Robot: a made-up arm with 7 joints. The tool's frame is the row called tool.
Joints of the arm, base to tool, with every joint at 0 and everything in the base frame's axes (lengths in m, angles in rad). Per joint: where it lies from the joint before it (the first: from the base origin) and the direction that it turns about. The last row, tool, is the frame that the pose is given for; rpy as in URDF.
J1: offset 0.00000 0.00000 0.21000 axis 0 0 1
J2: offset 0.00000 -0.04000 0.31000 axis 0 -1 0
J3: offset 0.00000 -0.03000 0.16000 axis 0 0 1
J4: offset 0.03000 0.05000 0.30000 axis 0 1 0
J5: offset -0.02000 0.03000 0.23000 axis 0 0 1
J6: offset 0.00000 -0.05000 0.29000 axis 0 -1 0
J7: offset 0.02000 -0.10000 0.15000 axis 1 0 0
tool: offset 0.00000 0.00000 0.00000 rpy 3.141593 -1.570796 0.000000
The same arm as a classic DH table. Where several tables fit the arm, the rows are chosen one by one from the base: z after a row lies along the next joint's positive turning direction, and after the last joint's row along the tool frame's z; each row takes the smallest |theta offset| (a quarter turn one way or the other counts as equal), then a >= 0, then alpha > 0; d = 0 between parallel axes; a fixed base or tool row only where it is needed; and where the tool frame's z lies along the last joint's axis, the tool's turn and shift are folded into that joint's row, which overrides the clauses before.
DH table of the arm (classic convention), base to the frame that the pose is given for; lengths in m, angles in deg. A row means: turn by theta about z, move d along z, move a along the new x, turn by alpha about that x. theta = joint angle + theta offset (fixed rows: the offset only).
J1: theta offset 0, d 0.52, a 0, alpha 90
J2: theta offset 0, d 0.07, a 0, alpha -90
J3: theta offset 0, d 0.46, a 0.03, alpha -90
J4: theta offset 0, d 0.08, a -0.02, alpha 90
J5: theta offset 0, d 0.52, a 0, alpha 90
J6: theta offset 90, d 0.15, a 0.15, alpha 90
J7: theta offset 0, d 0.02, a 0, alpha 0

